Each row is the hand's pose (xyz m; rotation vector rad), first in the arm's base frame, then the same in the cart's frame.
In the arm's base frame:
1: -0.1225 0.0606 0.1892 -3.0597 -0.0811 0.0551
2: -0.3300 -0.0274 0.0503 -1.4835 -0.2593 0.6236
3: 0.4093 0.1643 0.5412 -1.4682 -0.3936 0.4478
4: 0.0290 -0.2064 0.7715 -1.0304 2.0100 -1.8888
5: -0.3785 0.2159 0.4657 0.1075 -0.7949 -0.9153
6: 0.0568 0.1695 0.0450 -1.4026 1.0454 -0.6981
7: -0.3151 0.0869 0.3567 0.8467 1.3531 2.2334
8: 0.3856 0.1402 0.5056 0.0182 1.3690 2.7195
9: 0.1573 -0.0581 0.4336 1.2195 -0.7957 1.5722
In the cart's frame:
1: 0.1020 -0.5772 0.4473 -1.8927 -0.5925 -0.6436
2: 0.0307 -0.5057 0.2026 -0.5504 -1.1939 0.2700
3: 0.3586 -0.8115 0.9920 -0.4538 -1.2231 0.0806
4: 0.2326 -1.2068 0.5883 -0.4583 1.7793 -0.6154
5: -0.2545 -0.7697 0.4908 1.4543 -0.7116 -0.7924
6: 0.2096 -0.3887 0.5804 -0.4253 0.4475 -0.1437
7: -0.1021 -0.7265 0.4045 -0.0587 -0.0335 -3.1068
8: 0.3638 -0.7921 0.9473 0.9625 0.2538 -2.9332
9: 0.3258 -0.8311 0.6412 -1.5629 1.8089 -1.7881

